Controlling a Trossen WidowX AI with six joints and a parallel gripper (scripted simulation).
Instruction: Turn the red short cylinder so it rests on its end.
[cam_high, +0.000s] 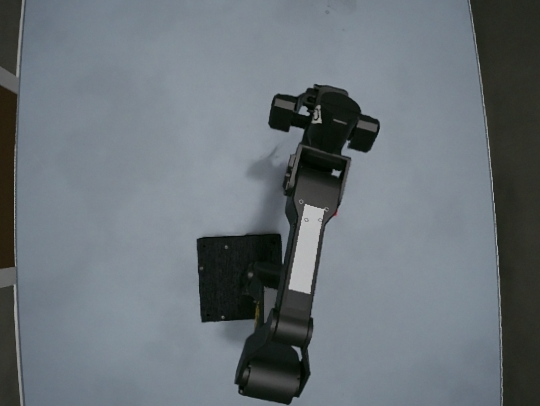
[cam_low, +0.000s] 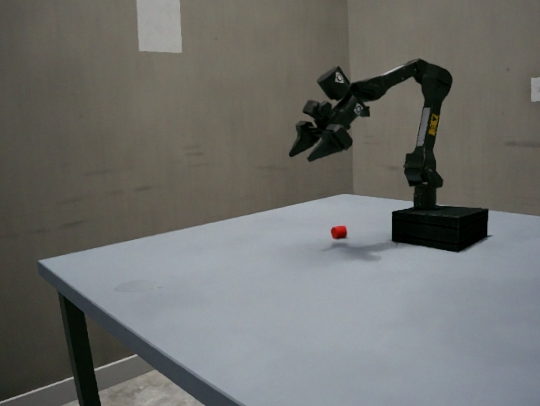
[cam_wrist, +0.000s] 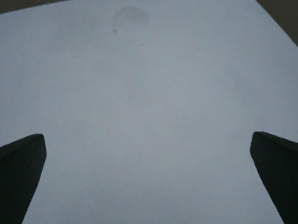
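Right now the red short cylinder is 250 mm below my hand, 170 mm behind it and 70 mm to the right of it.
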